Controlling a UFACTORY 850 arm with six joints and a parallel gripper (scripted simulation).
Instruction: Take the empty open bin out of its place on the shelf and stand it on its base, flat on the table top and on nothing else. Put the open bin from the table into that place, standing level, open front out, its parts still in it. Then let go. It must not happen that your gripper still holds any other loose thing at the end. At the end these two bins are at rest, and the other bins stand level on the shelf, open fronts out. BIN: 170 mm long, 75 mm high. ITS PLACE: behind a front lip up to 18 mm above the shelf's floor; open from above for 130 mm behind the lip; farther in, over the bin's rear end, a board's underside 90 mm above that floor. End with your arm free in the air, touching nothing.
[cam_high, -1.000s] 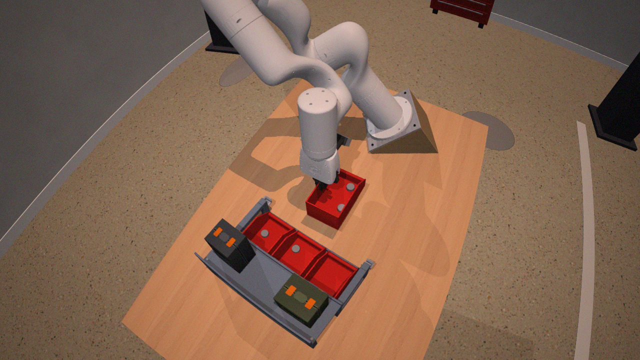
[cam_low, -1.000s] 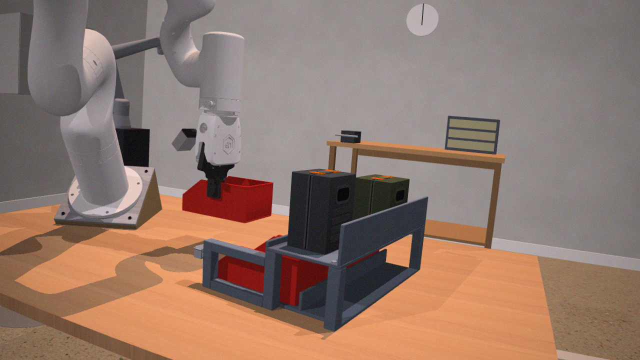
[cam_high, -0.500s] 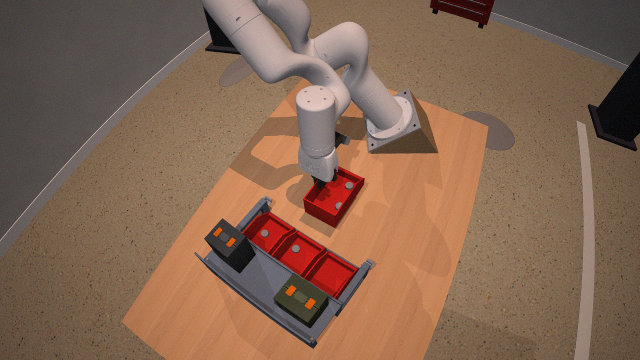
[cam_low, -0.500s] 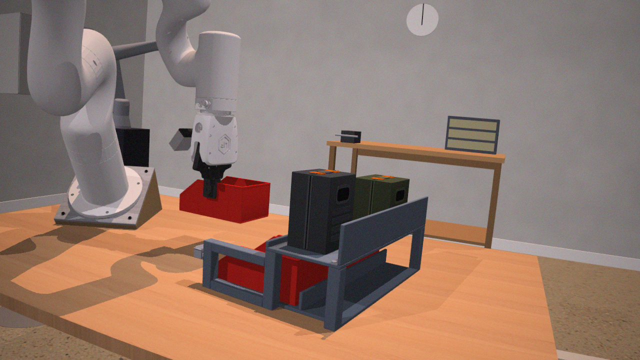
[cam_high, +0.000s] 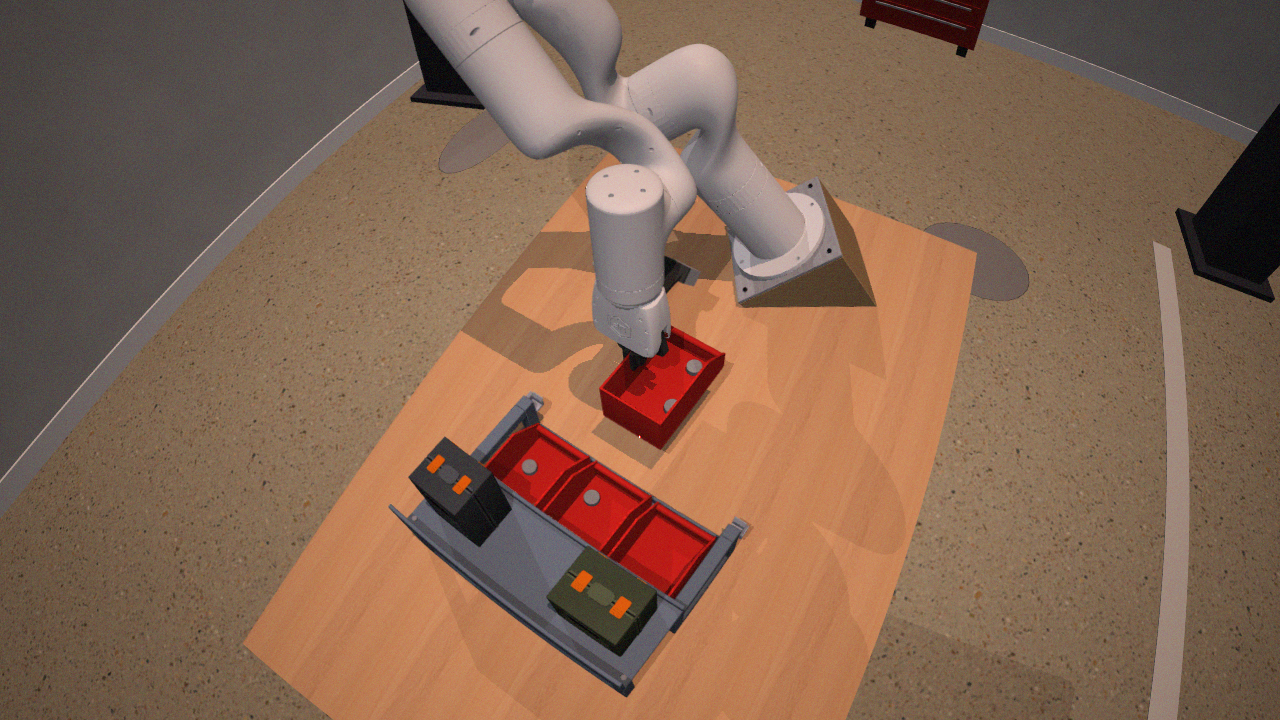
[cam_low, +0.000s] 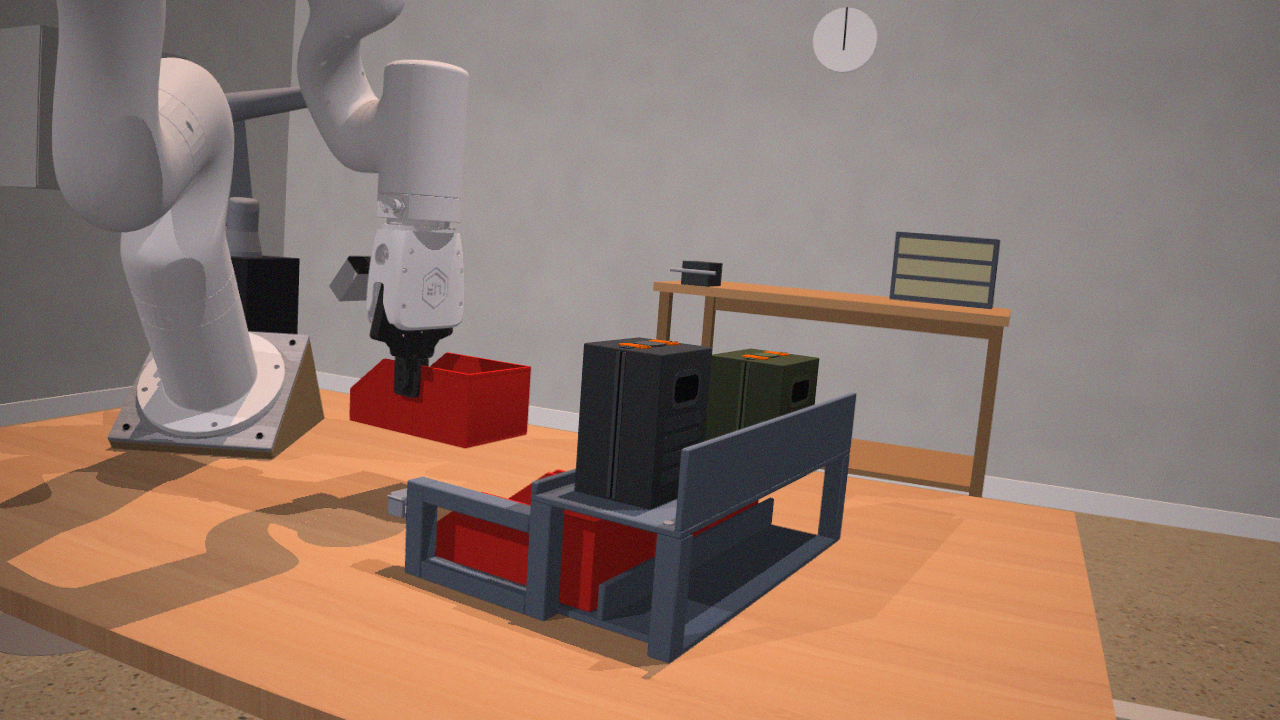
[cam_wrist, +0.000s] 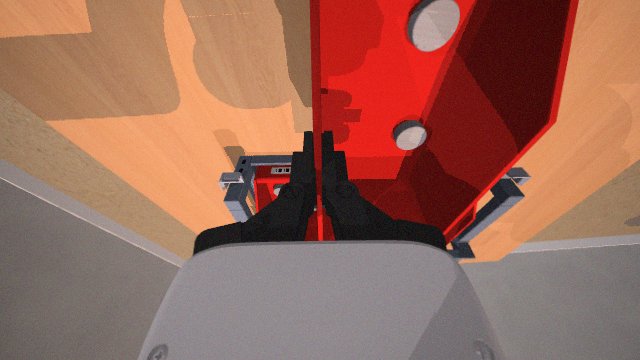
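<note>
The shelf front lip is 140 mm below my hand, 140 mm ahead of it and 30 mm to the left of it. From my hand the other things lie so: grey back panel (390 mm ahead, 30 mm to the right, 20 mm below); black case (290 mm ahead, 130 mm to the right, 10 mm above); green case (350 mm ahead, 90 mm to the left).
</note>
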